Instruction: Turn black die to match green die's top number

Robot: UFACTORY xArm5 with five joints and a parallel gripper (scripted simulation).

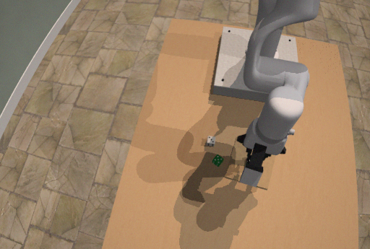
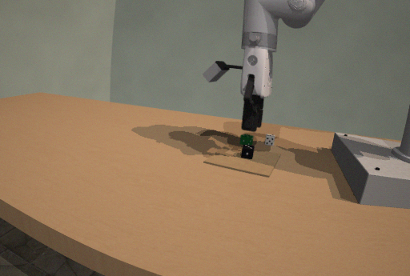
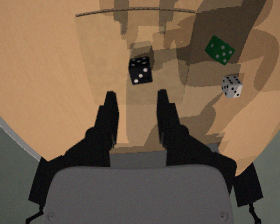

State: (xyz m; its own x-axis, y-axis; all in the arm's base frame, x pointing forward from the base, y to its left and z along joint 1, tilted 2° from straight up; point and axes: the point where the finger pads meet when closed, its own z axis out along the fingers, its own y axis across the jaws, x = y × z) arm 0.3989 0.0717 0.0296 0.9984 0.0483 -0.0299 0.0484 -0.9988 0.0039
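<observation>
The black die is 80 mm below my hand. Also, from my hand: tan mat (90 mm below); then green die (100 mm to the right, 80 mm below, 40 mm ahead); then white die (140 mm to the right, 80 mm below, 20 mm behind).
</observation>
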